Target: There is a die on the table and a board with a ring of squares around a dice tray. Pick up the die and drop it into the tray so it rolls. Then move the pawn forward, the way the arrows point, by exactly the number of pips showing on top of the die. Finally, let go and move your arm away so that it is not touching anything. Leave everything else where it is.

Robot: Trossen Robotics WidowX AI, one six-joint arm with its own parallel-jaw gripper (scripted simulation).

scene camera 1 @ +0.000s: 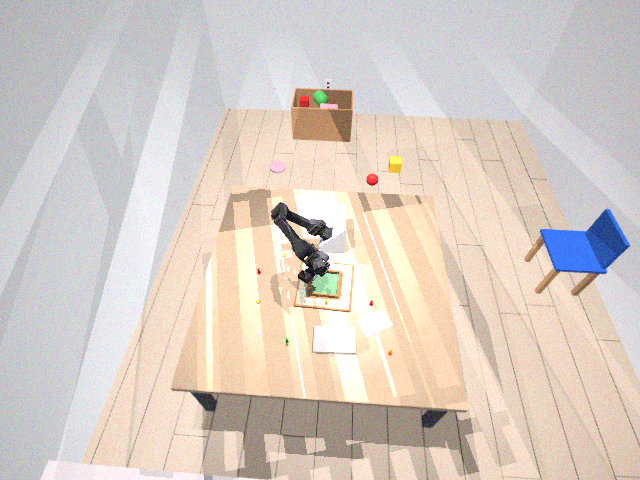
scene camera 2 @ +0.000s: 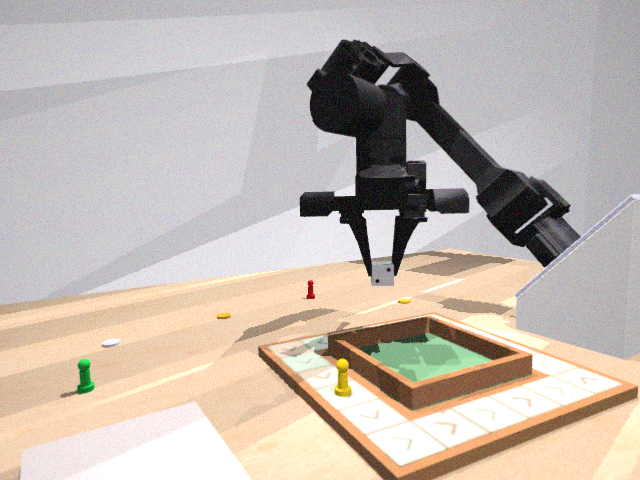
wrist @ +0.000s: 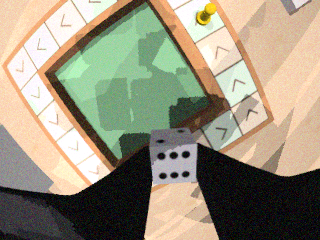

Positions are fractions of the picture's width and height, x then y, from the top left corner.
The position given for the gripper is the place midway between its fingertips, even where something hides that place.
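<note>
There's an arrow square (wrist: 0.77, 0.46) here, and there's a white die (wrist: 0.54, 0.63) too. That die is held by the gripper (scene camera 2: 0.60, 0.57), and the wrist view shows the gripper (wrist: 0.54, 0.63) as well.
</note>
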